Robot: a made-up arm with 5 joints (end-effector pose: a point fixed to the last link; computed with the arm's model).
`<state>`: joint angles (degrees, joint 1 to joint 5).
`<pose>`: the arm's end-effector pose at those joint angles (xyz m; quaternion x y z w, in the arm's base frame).
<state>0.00 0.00 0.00 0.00 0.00</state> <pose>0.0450 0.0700 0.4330 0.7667 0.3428 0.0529 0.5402</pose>
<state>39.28 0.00 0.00 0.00 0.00</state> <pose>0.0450 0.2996 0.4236 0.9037 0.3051 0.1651 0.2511</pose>
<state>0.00 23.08 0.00 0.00 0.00</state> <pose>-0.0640 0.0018 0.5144 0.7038 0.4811 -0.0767 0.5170</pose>
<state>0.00 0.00 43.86 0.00 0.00</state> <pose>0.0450 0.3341 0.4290 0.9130 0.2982 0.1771 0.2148</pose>
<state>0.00 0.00 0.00 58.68 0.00</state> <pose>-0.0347 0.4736 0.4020 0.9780 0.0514 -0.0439 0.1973</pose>
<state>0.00 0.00 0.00 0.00 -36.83</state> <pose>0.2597 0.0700 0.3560 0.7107 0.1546 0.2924 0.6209</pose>
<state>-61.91 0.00 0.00 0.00 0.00</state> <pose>0.0450 -0.1419 0.7136 0.3796 0.3212 -0.1309 0.8577</pose>
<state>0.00 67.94 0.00 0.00 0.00</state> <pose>-0.1375 -0.1107 0.7715 0.5035 0.6899 -0.3152 0.4137</pose>
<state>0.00 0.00 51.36 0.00 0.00</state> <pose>0.0450 0.3761 0.4484 0.9251 0.2860 0.1962 0.1546</pose>
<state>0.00 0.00 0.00 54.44 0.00</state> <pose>-0.0386 0.4439 0.3936 0.9709 0.0738 -0.0370 0.2250</pose>
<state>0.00 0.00 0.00 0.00 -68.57</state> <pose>0.4509 0.0700 0.4057 0.6037 -0.0211 0.4756 0.6395</pose>
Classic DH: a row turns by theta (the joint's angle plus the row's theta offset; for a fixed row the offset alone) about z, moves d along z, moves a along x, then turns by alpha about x. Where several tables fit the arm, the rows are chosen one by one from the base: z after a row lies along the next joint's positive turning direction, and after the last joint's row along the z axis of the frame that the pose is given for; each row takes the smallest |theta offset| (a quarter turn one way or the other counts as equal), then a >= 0, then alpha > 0; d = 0 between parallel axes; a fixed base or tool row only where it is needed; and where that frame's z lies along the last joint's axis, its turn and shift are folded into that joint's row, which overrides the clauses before.
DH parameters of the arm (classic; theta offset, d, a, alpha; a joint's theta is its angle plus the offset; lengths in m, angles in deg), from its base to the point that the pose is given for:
base (fixed): 90 0.75 0.198 90
joint 1: -71.79 0.1605 -0.0719 -109.85
joint 2: 0 0.0121 0.0662 109.85
joint 3: 79.65 -0.0081 0.1217 42.84
joint 4: 84.22 0.1284 0.0378 84.66
joint 5: -0.28 -0.2356 -0.3601 -142.38
tool (fixed): -72.72 0.0428 0 0

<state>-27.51 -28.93 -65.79 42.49 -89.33</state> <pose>0.3941 -0.2063 0.9172 -0.0449 -0.2639 0.5205 0.8108</pose>
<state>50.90 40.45 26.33 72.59 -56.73</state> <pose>-0.1305 0.6629 0.7326 -0.9501 0.0758 0.3026 0.0052</pose>
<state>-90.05 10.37 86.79 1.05 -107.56</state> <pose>0.5515 -0.0227 0.5692 0.3753 -0.2162 0.5952 0.6768</pose>
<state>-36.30 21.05 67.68 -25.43 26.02</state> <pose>-0.0544 0.0474 0.6147 0.7367 0.5578 -0.1388 0.3562</pose>
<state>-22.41 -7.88 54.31 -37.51 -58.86</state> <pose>0.5775 0.2204 0.5332 0.5751 0.0453 0.6399 0.5077</pose>
